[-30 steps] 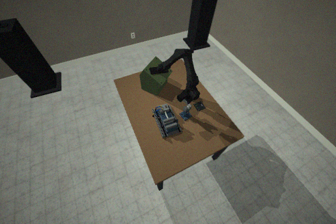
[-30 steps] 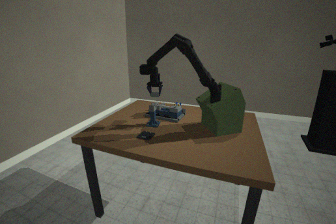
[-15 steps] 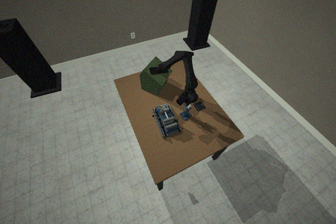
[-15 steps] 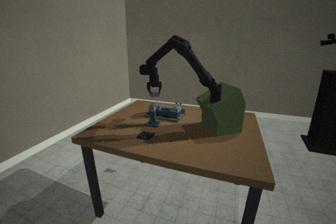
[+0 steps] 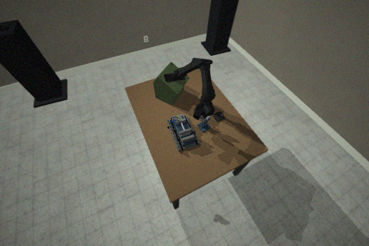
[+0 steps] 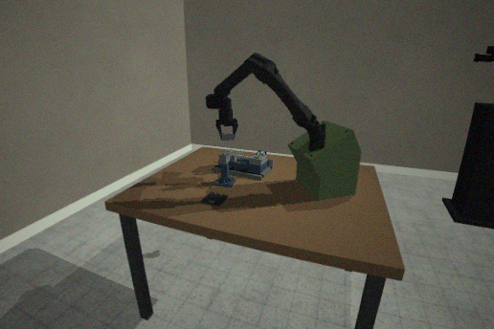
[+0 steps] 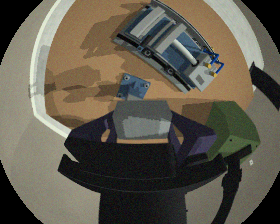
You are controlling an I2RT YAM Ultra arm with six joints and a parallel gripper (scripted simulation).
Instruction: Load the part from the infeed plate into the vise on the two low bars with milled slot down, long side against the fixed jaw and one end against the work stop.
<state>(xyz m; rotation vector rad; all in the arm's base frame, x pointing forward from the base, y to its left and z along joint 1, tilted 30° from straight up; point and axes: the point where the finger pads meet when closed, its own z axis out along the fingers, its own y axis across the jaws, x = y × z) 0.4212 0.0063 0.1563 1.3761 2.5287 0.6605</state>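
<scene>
Right now the vise is 18 cm below my hand, 13 cm to the right of it and 2 cm behind it. Round my hand: infeed plate (24 cm to the left, 22 cm below, 6 cm behind); part (right at my hand).
</scene>
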